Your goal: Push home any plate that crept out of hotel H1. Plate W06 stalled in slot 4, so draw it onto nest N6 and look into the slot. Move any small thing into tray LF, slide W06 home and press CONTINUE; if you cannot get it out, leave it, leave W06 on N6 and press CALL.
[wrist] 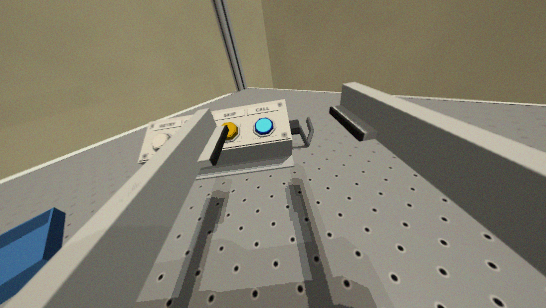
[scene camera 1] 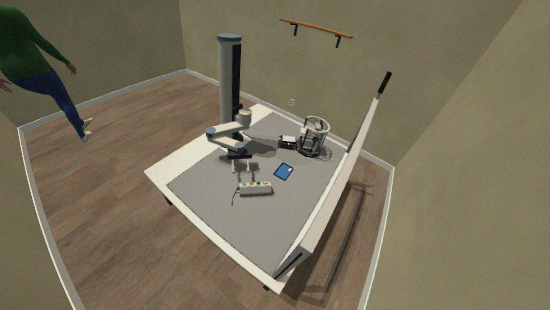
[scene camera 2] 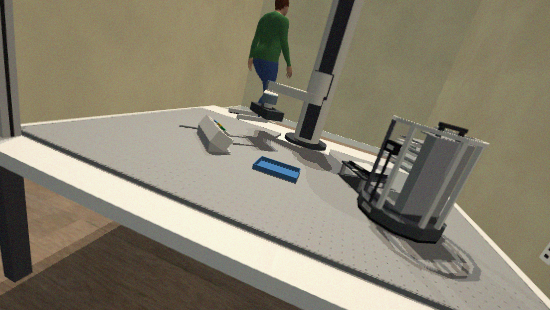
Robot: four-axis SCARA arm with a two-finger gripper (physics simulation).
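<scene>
My gripper has its fingers apart with nothing between them, above the table short of the button box. In the wrist view the blue CALL button is beyond the gap; the left finger partly covers the yellow SKIP button and hides CONTINUE. Blue tray LF has a small white patch at one corner in scene camera 1. Cage-like hotel H1 stands beside nest N6, whose top looks pale. I cannot identify W06 or see into slot 4.
The arm's column rises at the table's back. A long pale panel runs along one table side, with a signal light above it. A cable lies beside the button box. A person in green is beyond the table.
</scene>
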